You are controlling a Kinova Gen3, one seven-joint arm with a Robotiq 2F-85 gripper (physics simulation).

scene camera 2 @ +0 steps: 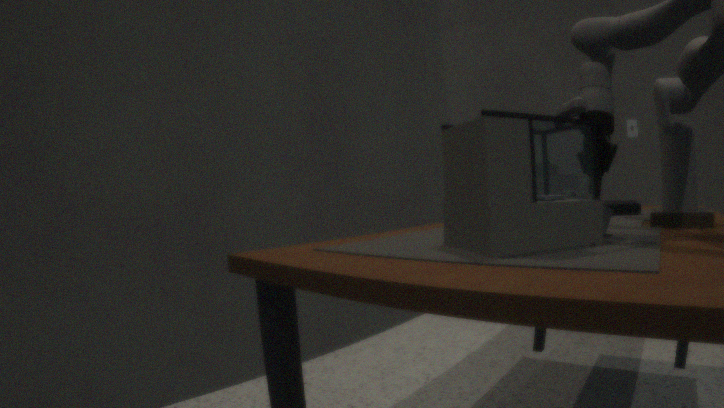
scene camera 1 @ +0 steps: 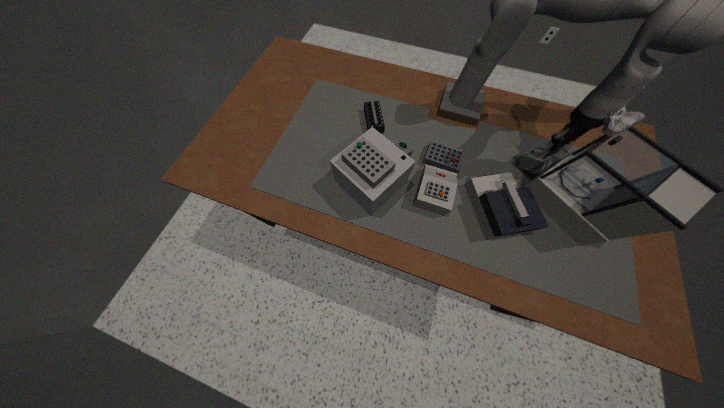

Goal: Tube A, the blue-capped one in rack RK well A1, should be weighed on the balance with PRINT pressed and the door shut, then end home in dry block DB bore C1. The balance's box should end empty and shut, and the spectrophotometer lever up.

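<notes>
The blue-capped tube A (scene camera 1: pixel 599 179) stands inside the glass box of the balance (scene camera 1: pixel 615 223) (scene camera 2: pixel 466 187) at the right. I cannot tell whether the balance's door is fully shut. My gripper (scene camera 1: pixel 551 151) (scene camera 2: pixel 597 195) is shut and empty, pointing down at the balance's keypad end, outside the glass box. Contact with a key cannot be made out. A dark rack (scene camera 1: pixel 431 158) holds a red-capped tube. The small white block unit (scene camera 1: pixel 425 200) with a red display holds an orange-capped tube. The dark instrument (scene camera 1: pixel 496 212) carries a pale bar (scene camera 1: pixel 515 199); whether its lever is up is unclear.
A large white block unit (scene camera 1: pixel 349 174) with a green-capped tube stands left of the small one. A black slotted rack (scene camera 1: pixel 373 116) is behind it. A green button (scene camera 1: pixel 403 144) sits beside it. The arm's base (scene camera 1: pixel 458 114) stands at the back edge. The balance's dark-framed top is close to the wrist.
</notes>
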